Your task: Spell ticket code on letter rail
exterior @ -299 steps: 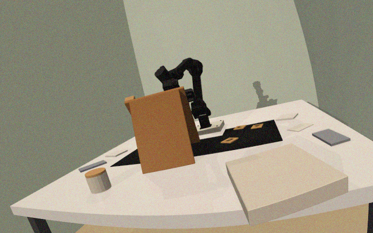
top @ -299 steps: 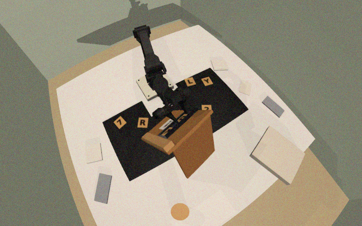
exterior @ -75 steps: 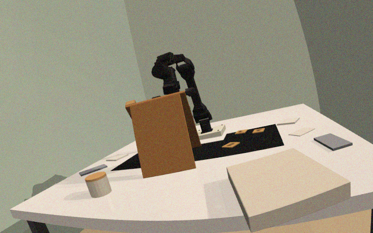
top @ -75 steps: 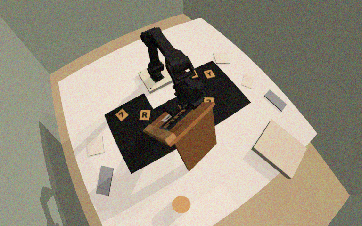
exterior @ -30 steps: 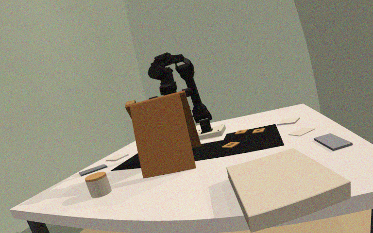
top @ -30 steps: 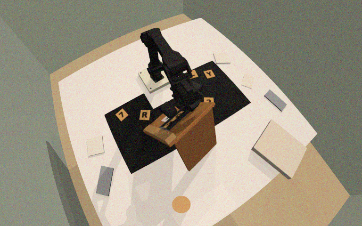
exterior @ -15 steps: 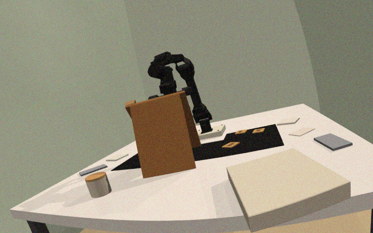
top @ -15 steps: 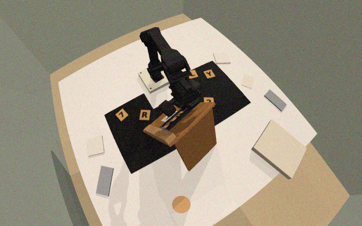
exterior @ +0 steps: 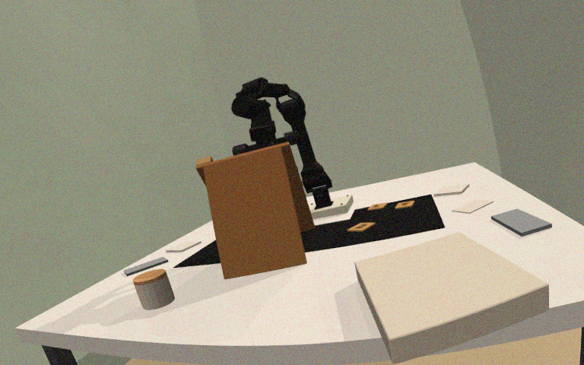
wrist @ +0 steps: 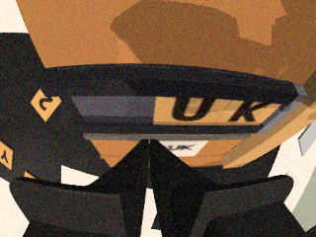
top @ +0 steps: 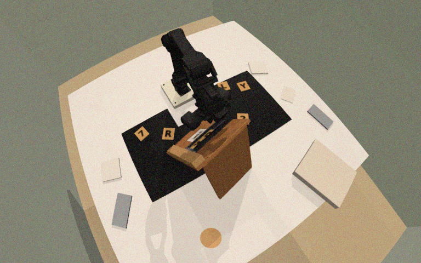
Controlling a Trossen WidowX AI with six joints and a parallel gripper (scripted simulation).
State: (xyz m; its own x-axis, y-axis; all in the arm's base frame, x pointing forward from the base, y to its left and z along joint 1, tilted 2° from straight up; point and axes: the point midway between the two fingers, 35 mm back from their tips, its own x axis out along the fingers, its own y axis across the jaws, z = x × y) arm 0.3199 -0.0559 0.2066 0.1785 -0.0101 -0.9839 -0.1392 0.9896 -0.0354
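My gripper tip is now 20 cm to the right of the letter tile, 19 cm above it and 1 cm past it. Also, from my gripper tip: black mat 20 cm below, 12 cm behind, 4 cm to the left; k tile 8 cm to the right, 3 cm ahead, 2 cm below; white ticket 10 cm below, 4 cm to the right, 3 cm behind.
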